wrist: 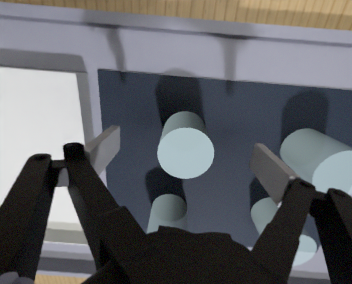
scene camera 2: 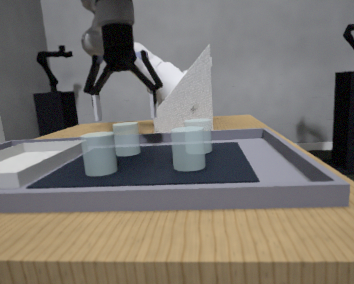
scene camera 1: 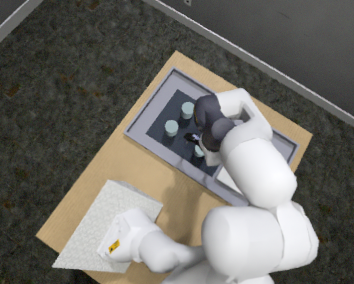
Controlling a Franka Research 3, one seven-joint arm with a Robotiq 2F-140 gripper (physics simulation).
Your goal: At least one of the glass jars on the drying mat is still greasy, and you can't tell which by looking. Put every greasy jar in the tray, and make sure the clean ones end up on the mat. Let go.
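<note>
Four pale blue-green jars stand upright on the dark mat [scene camera 1: 172,102] [scene camera 2: 230,170] [wrist: 225,110]. The back-left jar [scene camera 1: 199,151] [scene camera 2: 127,139] [wrist: 186,153] is below my gripper [scene camera 2: 125,116] [wrist: 186,146], which is open and empty, its fingertips above and to either side of the jar. The front-left jar [scene camera 2: 100,155] [wrist: 167,210] is hidden in scene camera 1. The front-right jar [scene camera 1: 188,110] [scene camera 2: 189,149] [wrist: 265,215] and back-right jar [scene camera 1: 171,128] [scene camera 2: 206,131] [wrist: 305,147] stand farther from the tray. The white tray [scene camera 1: 227,177] [scene camera 2: 50,161] [wrist: 40,145] is beside the mat; no jar shows in its visible part.
A grey raised rim [scene camera 1: 165,156] [scene camera 2: 175,197] [wrist: 250,50] surrounds mat and tray on the wooden table [scene camera 1: 100,165] [scene camera 2: 175,235]. A white wedge-shaped block [scene camera 1: 95,225] [scene camera 2: 192,95] stands near the arm's base. The arm hides part of the tray in scene camera 1.
</note>
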